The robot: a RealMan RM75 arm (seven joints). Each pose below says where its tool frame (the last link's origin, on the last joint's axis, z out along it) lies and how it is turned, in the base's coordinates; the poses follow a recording.
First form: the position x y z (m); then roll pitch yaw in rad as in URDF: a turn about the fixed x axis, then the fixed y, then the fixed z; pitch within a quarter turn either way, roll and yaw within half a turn.
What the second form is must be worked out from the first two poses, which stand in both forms.
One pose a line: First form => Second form
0.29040, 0.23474, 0.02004, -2.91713, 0.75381, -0.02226 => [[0.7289, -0.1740, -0.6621, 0.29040], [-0.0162, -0.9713, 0.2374, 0.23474], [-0.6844, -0.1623, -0.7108, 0.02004], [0, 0, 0, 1]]
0.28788, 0.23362, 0.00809, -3.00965, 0.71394, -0.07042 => [[0.7539, -0.1557, -0.6383, 0.28788], [-0.0532, -0.9828, 0.1769, 0.23362], [-0.6548, -0.0994, -0.7492, 0.00809], [0, 0, 0, 1]]
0.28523, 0.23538, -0.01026, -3.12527, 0.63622, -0.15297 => [[0.7950, -0.1619, -0.5847, 0.28523], [-0.1226, -0.9867, 0.1067, 0.23538], [-0.5942, -0.0131, -0.8042, -0.01026], [0, 0, 0, 1]]
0.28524, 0.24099, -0.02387, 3.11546, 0.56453, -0.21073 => [[0.8262, -0.1954, -0.5285, 0.28524], [-0.1767, -0.9805, 0.0863, 0.24099], [-0.5350, 0.0221, -0.8446, -0.02387], [0, 0, 0, 1]]
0.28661, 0.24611, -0.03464, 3.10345, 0.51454, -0.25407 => [[0.8426, -0.2330, -0.4856, 0.28661], [-0.2188, -0.9719, 0.0867, 0.24611], [-0.4921, 0.0332, -0.8699, -0.03464], [0, 0, 0, 1]]
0.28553, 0.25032, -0.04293, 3.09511, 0.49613, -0.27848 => [[0.8456, -0.2533, -0.4700, 0.28553], [-0.2418, -0.9665, 0.0860, 0.25032], [-0.4760, 0.0409, -0.8785, -0.04293], [0, 0, 0, 1]]
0.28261, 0.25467, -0.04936, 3.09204, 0.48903, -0.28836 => [[0.8463, -0.2617, -0.4639, 0.28261], [-0.2510, -0.9642, 0.0859, 0.25467], [-0.4698, 0.0437, -0.8817, -0.04936], [0, 0, 0, 1]]
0.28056, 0.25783, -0.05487, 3.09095, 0.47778, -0.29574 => [[0.8495, -0.2688, -0.4540, 0.28056], [-0.2588, -0.9621, 0.0854, 0.25783], [-0.4598, 0.0450, -0.8869, -0.05487], [0, 0, 0, 1]]
